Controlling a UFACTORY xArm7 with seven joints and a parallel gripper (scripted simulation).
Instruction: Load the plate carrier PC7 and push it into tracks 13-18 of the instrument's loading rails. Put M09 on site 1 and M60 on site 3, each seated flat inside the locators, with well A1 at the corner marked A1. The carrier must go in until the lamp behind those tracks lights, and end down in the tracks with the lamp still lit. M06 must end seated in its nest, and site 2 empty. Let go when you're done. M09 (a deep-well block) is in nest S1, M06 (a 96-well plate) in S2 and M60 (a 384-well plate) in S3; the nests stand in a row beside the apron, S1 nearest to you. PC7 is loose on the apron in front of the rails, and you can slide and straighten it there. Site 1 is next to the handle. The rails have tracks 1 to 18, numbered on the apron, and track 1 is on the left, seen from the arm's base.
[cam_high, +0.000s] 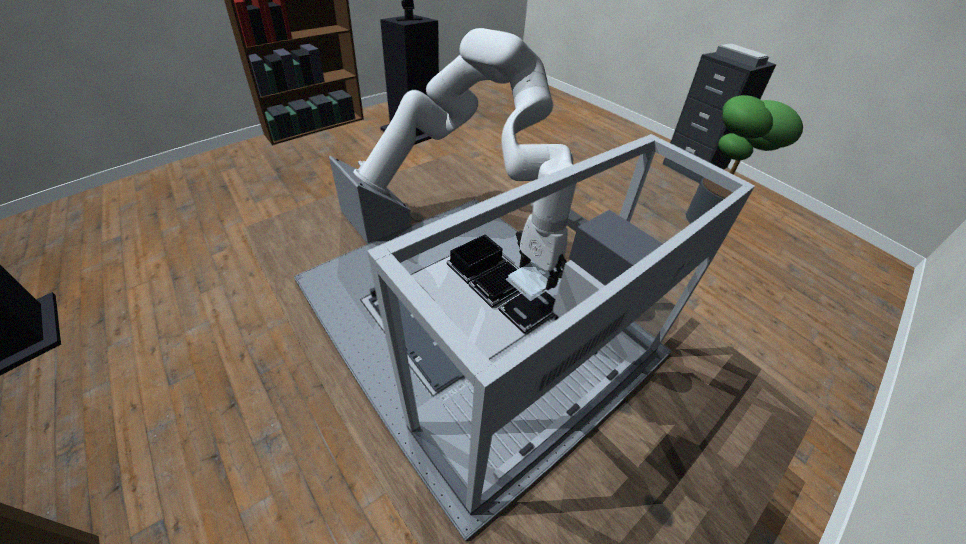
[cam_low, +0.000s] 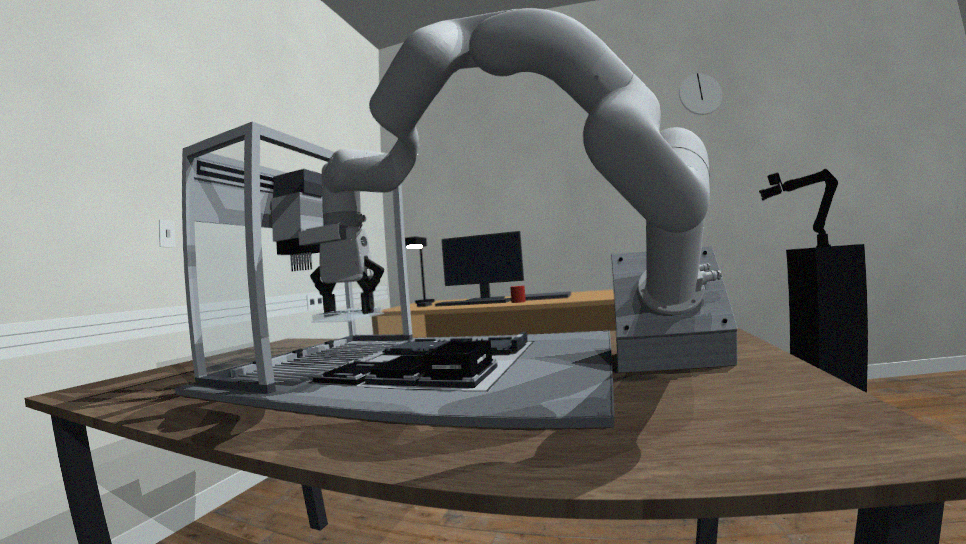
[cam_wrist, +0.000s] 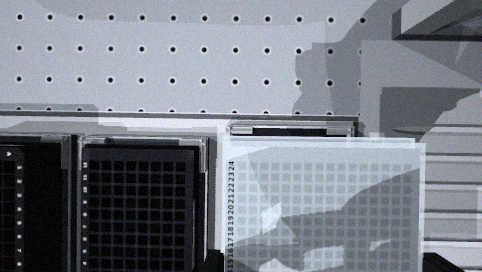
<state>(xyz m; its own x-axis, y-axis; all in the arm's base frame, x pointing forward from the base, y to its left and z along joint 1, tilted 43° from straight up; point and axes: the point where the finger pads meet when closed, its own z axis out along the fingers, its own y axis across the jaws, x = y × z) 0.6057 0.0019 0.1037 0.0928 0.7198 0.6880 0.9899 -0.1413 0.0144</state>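
My hand is 25 cm to the left of the carrier PC7, 14 cm past it and 12 cm above it. Also, from my hand: nest S3: 13 cm below; then plate M06: 11 cm below, 11 cm behind; then plate M60: 1 cm below.
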